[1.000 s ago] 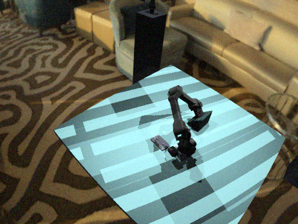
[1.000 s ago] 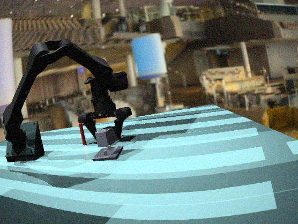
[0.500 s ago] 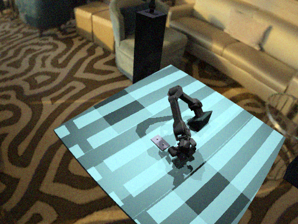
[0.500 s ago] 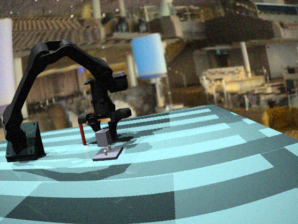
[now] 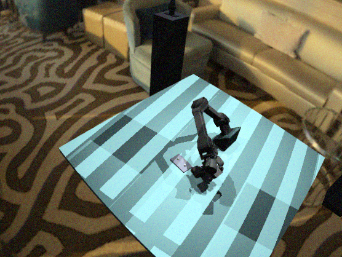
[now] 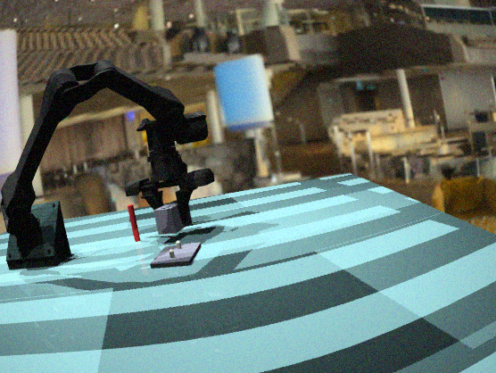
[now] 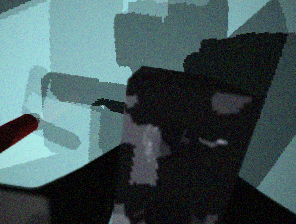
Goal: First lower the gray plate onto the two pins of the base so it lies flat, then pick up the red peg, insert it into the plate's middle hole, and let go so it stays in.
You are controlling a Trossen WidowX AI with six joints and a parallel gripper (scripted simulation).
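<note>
Right now my gripper tip is 1 cm short of the flat base, 16 cm to the left of it and 2 cm above it. Also, from my gripper tip: gray plate 3 cm above; then red peg 10 cm behind, 2 cm to the left, 1 cm above.
</note>
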